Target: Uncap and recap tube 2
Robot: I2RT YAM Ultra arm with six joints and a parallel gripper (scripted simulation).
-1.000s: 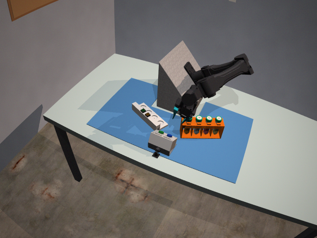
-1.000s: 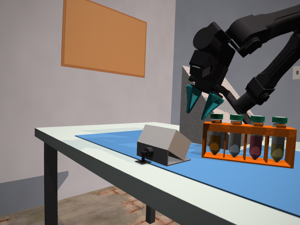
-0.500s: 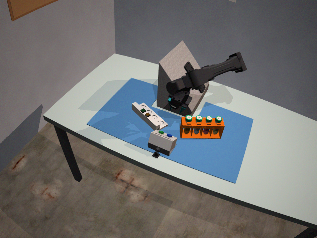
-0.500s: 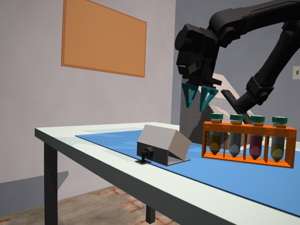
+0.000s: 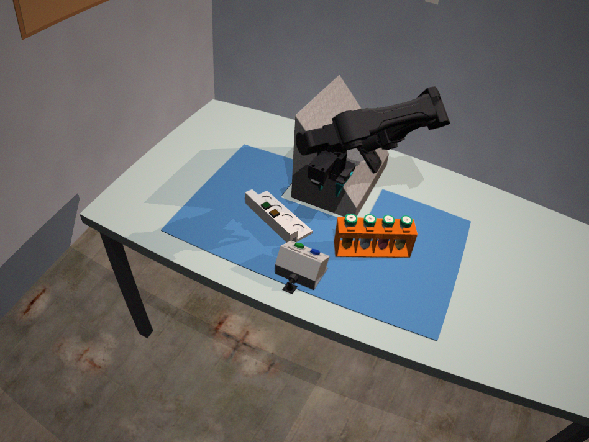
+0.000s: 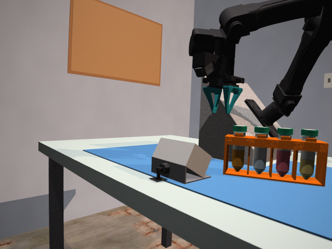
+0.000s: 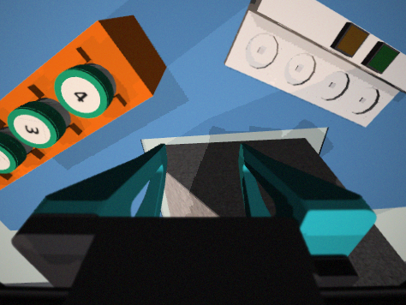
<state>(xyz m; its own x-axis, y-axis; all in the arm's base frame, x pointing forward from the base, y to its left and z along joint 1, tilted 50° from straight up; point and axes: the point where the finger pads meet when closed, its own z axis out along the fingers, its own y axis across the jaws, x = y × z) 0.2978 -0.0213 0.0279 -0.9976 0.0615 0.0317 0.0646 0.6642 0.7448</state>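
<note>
My gripper is now 3 cm short of the cap 4, 8 cm to the right of it and 5 cm above it. Round my hand: cap 3: 1 cm ahead, 13 cm to the left, 5 cm below; cap 2: 1 cm behind, 17 cm to the left, 5 cm below; key desk: 16 cm ahead, 11 cm below.
</note>
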